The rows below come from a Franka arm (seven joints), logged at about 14 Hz.
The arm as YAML. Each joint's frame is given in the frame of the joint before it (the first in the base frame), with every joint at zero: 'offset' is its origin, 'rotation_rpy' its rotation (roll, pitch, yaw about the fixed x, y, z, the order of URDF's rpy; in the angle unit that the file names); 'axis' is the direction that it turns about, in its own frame. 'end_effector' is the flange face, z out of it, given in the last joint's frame.
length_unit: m
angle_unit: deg
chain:
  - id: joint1
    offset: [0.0, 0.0, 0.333]
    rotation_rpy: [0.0, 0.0, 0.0]
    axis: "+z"
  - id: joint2
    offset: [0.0, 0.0, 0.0]
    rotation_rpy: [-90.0, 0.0, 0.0]
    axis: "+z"
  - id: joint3
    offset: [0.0, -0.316, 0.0]
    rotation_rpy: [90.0, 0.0, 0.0]
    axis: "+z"
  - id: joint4
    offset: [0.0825, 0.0, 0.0]
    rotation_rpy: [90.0, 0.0, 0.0]
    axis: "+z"
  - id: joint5
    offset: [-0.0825, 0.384, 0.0]
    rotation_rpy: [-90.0, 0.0, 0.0]
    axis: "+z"
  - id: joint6
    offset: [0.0, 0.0, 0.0]
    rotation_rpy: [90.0, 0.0, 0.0]
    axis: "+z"
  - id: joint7
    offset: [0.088, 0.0, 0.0]
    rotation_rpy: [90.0, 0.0, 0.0]
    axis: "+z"
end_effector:
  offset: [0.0, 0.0, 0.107]
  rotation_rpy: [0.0, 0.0, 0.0]
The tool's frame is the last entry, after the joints.
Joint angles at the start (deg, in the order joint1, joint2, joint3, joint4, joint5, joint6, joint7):
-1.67 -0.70 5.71 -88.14 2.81 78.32 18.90
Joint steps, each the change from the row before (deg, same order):
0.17 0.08 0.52 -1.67 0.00 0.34 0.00
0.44 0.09 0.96 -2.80 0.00 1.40 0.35
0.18 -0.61 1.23 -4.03 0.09 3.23 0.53
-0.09 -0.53 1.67 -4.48 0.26 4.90 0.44
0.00 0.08 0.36 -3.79 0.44 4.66 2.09
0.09 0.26 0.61 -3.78 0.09 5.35 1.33
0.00 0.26 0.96 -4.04 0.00 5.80 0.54
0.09 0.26 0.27 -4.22 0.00 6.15 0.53
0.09 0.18 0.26 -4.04 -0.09 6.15 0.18
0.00 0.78 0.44 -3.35 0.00 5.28 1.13
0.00 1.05 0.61 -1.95 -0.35 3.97 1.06
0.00 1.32 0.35 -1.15 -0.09 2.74 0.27
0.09 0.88 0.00 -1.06 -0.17 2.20 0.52
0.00 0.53 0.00 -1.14 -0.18 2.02 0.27
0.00 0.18 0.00 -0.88 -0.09 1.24 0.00
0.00 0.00 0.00 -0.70 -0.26 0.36 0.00
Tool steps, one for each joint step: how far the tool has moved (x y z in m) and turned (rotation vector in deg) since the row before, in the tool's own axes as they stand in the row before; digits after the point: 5 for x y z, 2 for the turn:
0.00045 -0.00615 0.01352 -0.56 -1.33 -0.60
0.00086 -0.01278 0.02129 -0.74 -1.39 -0.88
-0.00012 -0.01299 0.02291 -0.35 -0.15 -0.67
0.00127 -0.01528 0.02526 0.14 0.87 -0.89
0.00613 -0.00476 0.02487 0.63 0.59 1.97
0.00503 -0.00688 0.02581 0.48 1.19 0.90
0.00189 -0.00795 0.02769 0.44 1.40 -0.14
0.00176 -0.00162 0.02824 0.62 1.55 0.44
-0.00084 -0.00039 0.02567 0.64 1.82 0.04
-0.00210 -0.00084 0.02616 0.51 1.03 0.91
-0.00155 -0.00330 0.01896 0.28 0.94 0.40
-0.00032 -0.00194 0.01661 0.27 0.18 -0.02
-0.00059 0.00056 0.01259 0.14 0.24 0.41
-0.00140 0.00170 0.01017 0.12 0.35 0.22
-0.00189 0.00157 0.00621 0.04 0.19 -0.02
-0.00262 0.00183 0.00459 -0.34 -0.20 -0.16

